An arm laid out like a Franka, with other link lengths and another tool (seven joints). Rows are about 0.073 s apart.
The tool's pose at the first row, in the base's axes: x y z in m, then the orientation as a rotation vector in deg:
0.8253, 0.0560, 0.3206, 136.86, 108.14, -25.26
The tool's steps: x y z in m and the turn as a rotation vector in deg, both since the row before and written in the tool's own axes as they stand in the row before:
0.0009, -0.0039, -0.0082, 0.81, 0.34, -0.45
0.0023, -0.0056, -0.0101, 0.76, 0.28, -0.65
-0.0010, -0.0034, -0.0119, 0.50, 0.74, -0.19
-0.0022, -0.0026, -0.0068, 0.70, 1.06, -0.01
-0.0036, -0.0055, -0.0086, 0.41, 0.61, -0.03
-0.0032, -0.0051, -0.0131, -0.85, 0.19, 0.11
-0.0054, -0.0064, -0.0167, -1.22, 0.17, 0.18
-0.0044, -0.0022, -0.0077, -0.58, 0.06, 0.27
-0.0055, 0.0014, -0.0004, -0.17, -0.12, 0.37
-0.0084, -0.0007, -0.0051, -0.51, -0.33, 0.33
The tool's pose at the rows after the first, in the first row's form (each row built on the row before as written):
0.8232, 0.0597, 0.3287, 137.21, 109.04, -25.77
0.8202, 0.0654, 0.3386, 137.32, 110.17, -26.30
0.8192, 0.0677, 0.3508, 137.97, 110.83, -26.02
0.8177, 0.0675, 0.3583, -139.01, -111.34, 25.57
0.8136, 0.0668, 0.3683, -138.58, -110.85, 25.13
0.8111, 0.0671, 0.3825, -139.16, -111.24, 24.15
0.8074, 0.0662, 0.4008, 139.03, 111.00, -22.70
0.8059, 0.0638, 0.4095, 138.95, 110.51, -22.01
0.8062, 0.0583, 0.4108, 139.09, 109.94, -21.96
0.8046, 0.0513, 0.4176, 138.84, 109.24, -21.79

